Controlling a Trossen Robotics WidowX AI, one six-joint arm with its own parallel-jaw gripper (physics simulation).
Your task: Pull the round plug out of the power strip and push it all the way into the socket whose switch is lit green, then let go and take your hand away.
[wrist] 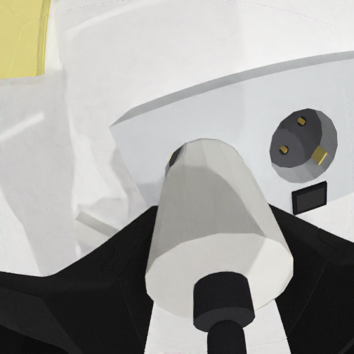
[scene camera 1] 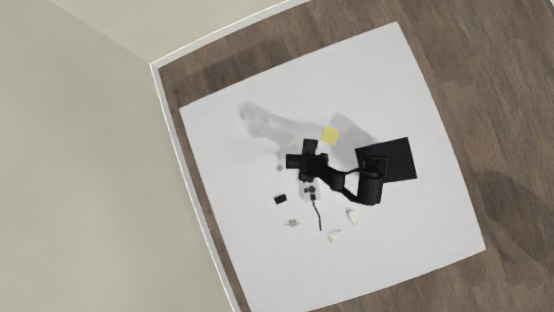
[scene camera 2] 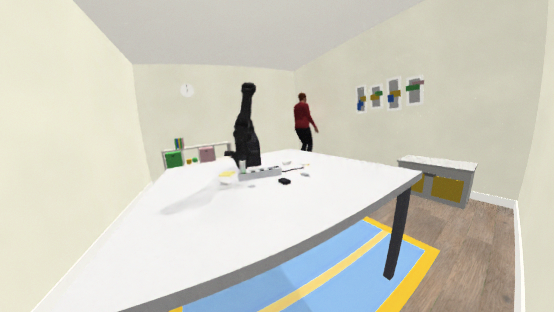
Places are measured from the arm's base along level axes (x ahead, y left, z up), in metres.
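Pixels of known places: gripper, fingertip midpoint: point(scene camera 2: 242, 169); arm's base at its link origin: point(scene camera 1: 382, 164) point(scene camera 2: 247, 138).
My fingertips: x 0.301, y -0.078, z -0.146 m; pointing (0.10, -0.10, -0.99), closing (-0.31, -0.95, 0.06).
Note:
For each thing: its top centre in the pictures, then the offset to it from my fingertips. "pt": a spot on its surface instead.
- round plug at its top centre: point(scene camera 2: 241, 159) dx -0.008, dy +0.003, dz +0.054 m
- power strip at its top centre: point(scene camera 1: 309, 176) point(scene camera 2: 258, 169) dx -0.006, dy +0.091, dz -0.015 m
- black plug at a spot on its surface: point(scene camera 1: 313, 196) pt dx -0.008, dy +0.189, dz -0.015 m
- cord at a spot on its surface: point(scene camera 1: 320, 220) pt dx -0.024, dy +0.323, dz -0.050 m
- yellow square at a spot on its surface: point(scene camera 1: 330, 135) pt dx -0.148, dy -0.094, dz -0.047 m
- black block at its top centre: point(scene camera 2: 284, 179) point(scene camera 1: 280, 199) dx +0.159, dy +0.183, dz -0.042 m
- grey plug at its top centre: point(scene camera 1: 294, 223) dx +0.108, dy +0.315, dz -0.044 m
- white plug at its top centre: point(scene camera 1: 353, 218) dx -0.187, dy +0.335, dz -0.036 m
My gripper point(scene camera 1: 309, 161) point(wrist: 207, 213) is shut on the round plug point(scene camera 2: 243, 166) point(wrist: 215, 200), a pale tapered body with a black cable end towards the wrist camera. The plug's front end is over the end socket of the power strip point(scene camera 1: 304, 196) point(scene camera 2: 265, 174) point(wrist: 225, 117). A dark sliver of that socket point(wrist: 175, 156) shows at the plug's left edge. Whether the plug is partly in it or just above cannot be told. The neighbouring socket point(wrist: 304, 145) is empty, with a dark switch point(wrist: 309, 198) below it. The green-lit switch is hidden in the wrist view.
A black plug point(scene camera 1: 313, 196) with a cord point(scene camera 1: 320, 220) is at the strip's other end. A yellow square point(scene camera 1: 330, 135) point(scene camera 2: 227, 174) point(wrist: 21, 37), a black block point(scene camera 1: 280, 199) point(scene camera 2: 284, 181), a grey plug point(scene camera 1: 293, 223) and a white plug point(scene camera 1: 352, 216) lie around the strip.

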